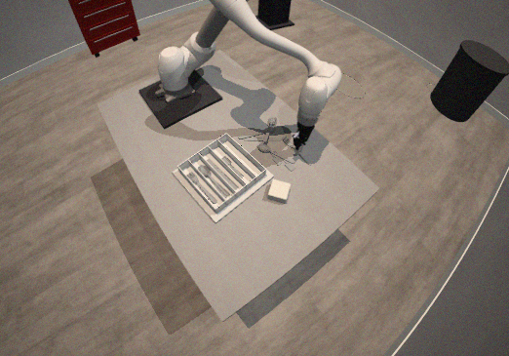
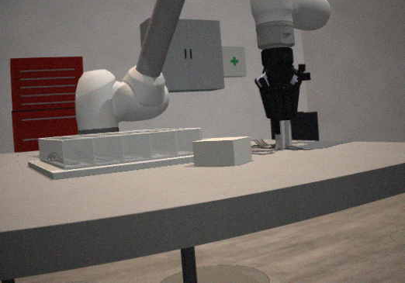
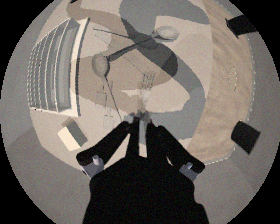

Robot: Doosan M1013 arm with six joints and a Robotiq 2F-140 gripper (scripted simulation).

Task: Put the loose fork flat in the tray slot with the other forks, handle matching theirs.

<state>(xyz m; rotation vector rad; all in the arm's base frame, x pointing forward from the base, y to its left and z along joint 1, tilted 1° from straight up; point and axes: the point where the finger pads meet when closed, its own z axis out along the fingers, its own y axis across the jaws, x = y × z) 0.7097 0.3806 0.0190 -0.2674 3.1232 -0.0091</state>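
My gripper is now 39 cm to the left of the cutlery tray, 6 cm past it and 2 cm below it. The rest, counted from my hand: white box (21 cm to the right, 15 cm ahead, 1 cm below).
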